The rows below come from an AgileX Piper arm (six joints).
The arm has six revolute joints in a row. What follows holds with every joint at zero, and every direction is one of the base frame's. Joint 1 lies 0.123 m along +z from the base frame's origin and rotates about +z. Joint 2 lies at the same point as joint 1 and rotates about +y. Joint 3 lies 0.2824 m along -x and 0.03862 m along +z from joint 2 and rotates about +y. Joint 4 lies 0.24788 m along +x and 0.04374 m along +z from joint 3 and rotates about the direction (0.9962, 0, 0.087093). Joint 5 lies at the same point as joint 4 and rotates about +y. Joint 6 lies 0.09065 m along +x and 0.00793 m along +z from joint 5 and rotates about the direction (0.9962, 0, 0.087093). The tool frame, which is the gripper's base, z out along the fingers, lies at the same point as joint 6; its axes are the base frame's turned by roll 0, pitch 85.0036 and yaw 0 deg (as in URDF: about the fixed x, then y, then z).
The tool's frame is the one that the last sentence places.
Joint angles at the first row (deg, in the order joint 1, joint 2, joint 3, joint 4, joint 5, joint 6):
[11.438 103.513 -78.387 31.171 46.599 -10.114]
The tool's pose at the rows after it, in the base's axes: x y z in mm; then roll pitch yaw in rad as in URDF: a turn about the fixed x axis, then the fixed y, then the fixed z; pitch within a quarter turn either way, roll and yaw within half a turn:
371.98 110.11 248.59 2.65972 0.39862 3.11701
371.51 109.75 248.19 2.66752 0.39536 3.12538
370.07 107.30 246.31 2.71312 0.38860 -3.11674
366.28 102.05 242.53 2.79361 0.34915 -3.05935
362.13 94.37 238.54 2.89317 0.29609 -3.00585
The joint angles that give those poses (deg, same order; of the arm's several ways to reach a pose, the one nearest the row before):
[11.438 103.513 -78.385 31.361 46.158 -10.115]
[11.438 103.514 -78.387 30.915 46.477 -10.114]
[11.439 103.513 -78.388 28.295 47.453 -10.113]
[11.438 103.514 -78.389 23.098 50.107 -8.671]
[11.438 103.513 -78.387 16.489 53.215 -6.457]

